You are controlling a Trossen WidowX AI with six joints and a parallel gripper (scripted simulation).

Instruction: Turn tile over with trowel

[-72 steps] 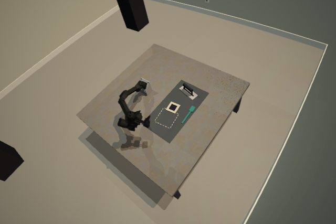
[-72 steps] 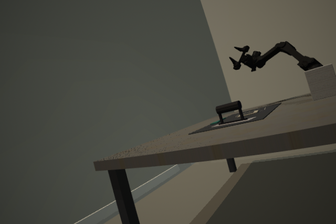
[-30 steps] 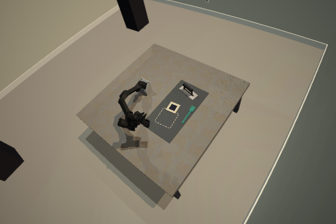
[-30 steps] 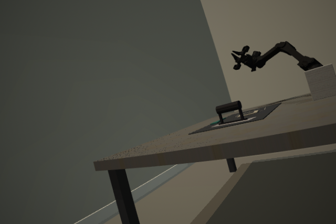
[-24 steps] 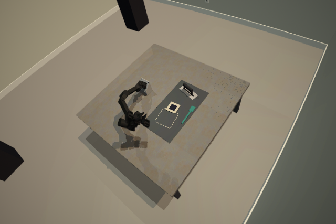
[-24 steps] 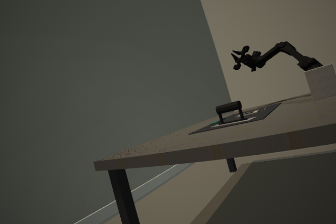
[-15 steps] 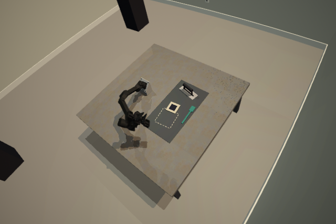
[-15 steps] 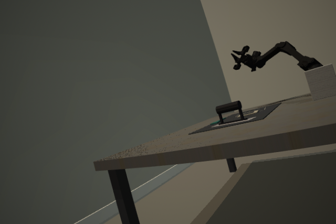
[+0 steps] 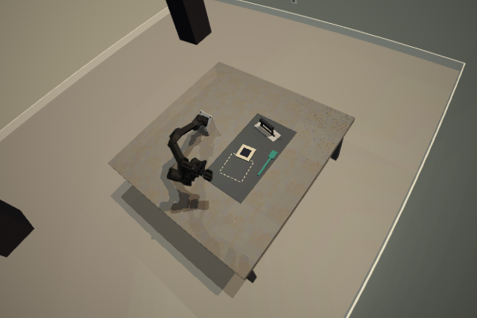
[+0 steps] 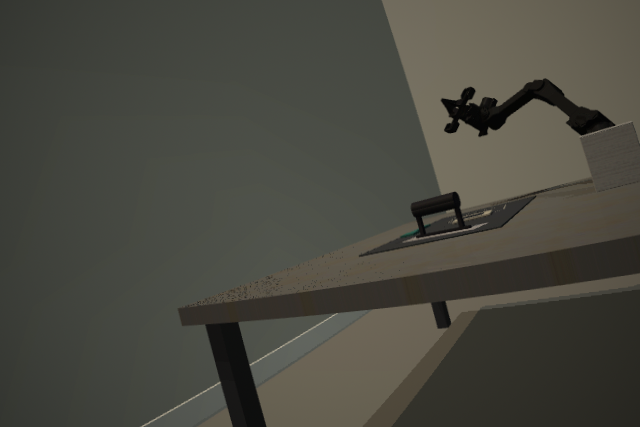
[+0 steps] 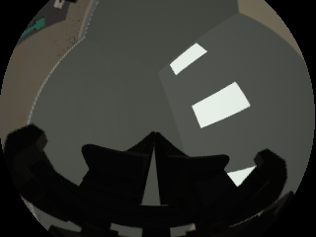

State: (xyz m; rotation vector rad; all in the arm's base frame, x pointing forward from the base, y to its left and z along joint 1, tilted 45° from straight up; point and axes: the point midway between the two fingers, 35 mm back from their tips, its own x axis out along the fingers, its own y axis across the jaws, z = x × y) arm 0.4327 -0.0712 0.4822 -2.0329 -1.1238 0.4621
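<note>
The black-handled float is 6 cm behind my gripper tip, 58 cm to the left of it and 39 cm below it. Also, from my gripper tip: dark mat: 4 cm behind, 35 cm to the left, 45 cm below; then green trowel: 10 cm ahead, 37 cm to the left, 43 cm below; then cream tile: 6 cm behind, 34 cm to the left, 43 cm below.
</note>
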